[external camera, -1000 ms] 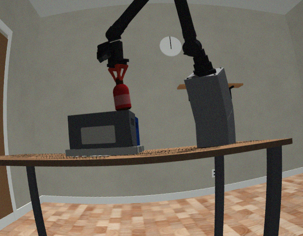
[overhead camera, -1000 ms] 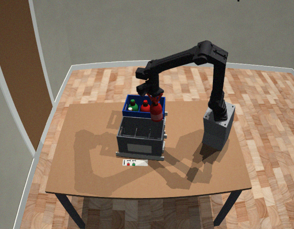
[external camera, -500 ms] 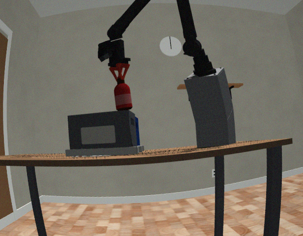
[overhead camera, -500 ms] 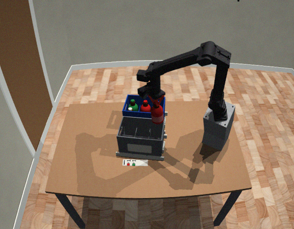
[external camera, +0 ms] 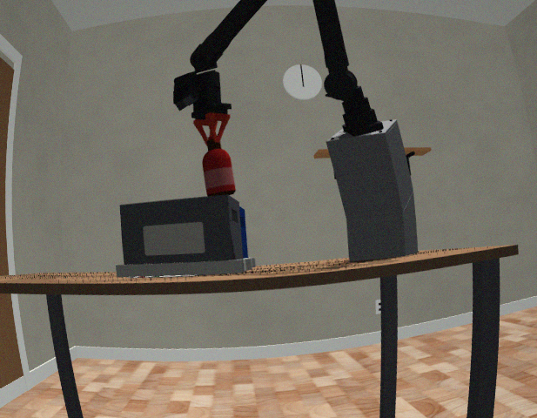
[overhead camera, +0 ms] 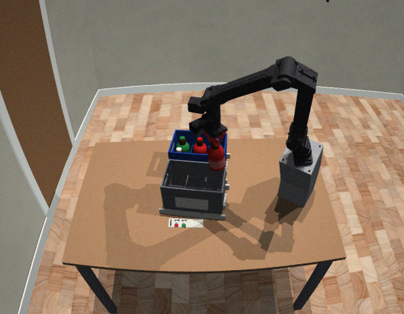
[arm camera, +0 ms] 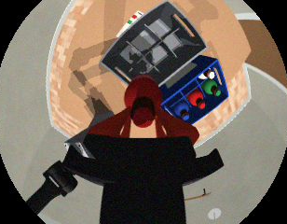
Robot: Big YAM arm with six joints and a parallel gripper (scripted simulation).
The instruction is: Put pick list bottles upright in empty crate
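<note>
Now: hand 60 mm above the red-labelled bottle, 10 mm to the left of it and 10 mm past it. Round my hand: blue-labelled bottle (240 mm to the right, 240 mm below); then grey crate (250 mm below, 90 mm ahead, 40 mm to the left); then green-labelled bottle (240 mm to the right, 240 mm below, 180 mm ahead).
</note>
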